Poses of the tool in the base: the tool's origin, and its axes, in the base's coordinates. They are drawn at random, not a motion.
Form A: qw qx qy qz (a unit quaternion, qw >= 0); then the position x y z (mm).
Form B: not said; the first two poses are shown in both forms.
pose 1, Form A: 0.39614 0.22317 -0.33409 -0.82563 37 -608 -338
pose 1, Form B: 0.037 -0.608 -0.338 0.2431 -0.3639 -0.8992 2.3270
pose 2, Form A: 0.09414 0.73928 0.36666 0.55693 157 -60 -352
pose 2, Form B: 0.157 -0.060 -0.352 0.7426 0.3683 0.5594 2.9530
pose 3, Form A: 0.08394 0.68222 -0.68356 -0.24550 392 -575 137
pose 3, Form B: 0.392 -0.575 0.137 0.6846 -0.6860 -0.2464 2.9735
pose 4, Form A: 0.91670 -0.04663 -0.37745 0.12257 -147 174 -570
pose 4, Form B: -0.147 0.174 -0.570 -0.1167 -0.9446 0.3067 0.8221
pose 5, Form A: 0.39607 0.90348 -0.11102 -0.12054 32 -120 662
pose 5, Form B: 0.032 -0.120 0.662 0.9839 -0.1209 -0.1313 2.3271
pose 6, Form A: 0.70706 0.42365 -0.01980 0.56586 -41 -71 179
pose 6, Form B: -0.041 -0.071 0.179 0.5991 -0.0280 0.8002 1.5709
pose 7, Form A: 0.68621 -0.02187 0.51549 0.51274 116 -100 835
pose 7, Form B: 0.116 -0.100 0.835 -0.0301 0.7087 0.7049 1.6291
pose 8, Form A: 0.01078 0.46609 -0.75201 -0.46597 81 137 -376
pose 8, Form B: 0.081 0.137 -0.376 0.4661 -0.7521 -0.4660 3.1200
